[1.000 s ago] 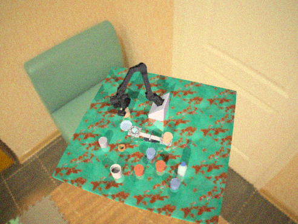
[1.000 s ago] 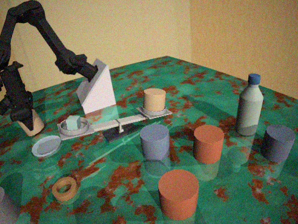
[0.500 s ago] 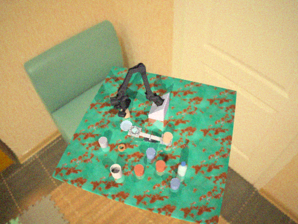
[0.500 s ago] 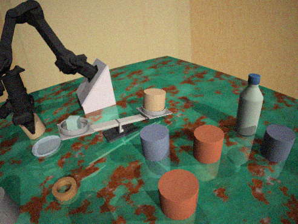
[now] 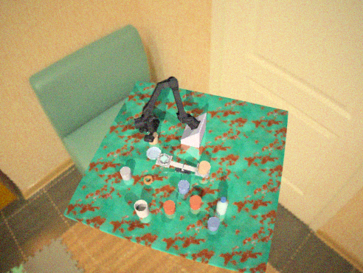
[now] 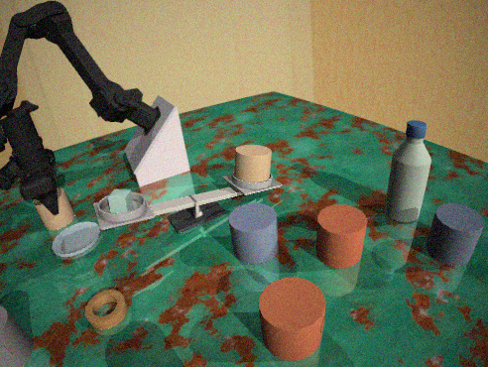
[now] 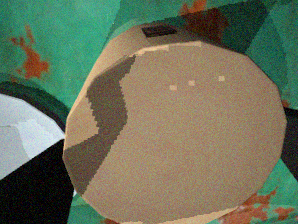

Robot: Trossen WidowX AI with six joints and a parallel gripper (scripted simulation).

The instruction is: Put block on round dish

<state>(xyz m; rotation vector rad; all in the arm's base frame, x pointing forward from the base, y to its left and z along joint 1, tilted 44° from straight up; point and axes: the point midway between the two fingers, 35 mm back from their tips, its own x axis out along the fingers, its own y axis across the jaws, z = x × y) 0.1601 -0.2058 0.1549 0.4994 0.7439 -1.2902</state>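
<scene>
The pale green block lies 17 cm to the left of my gripper tip, 15 cm ahead of it and 5 cm above it. From my gripper tip the other things lie so: balance beam: 29 cm to the left, 13 cm ahead; then grey cylinder: 35 cm ahead, 2 cm to the right; then round dish: 10 cm ahead, 5 cm to the left, 4 cm below.
</scene>
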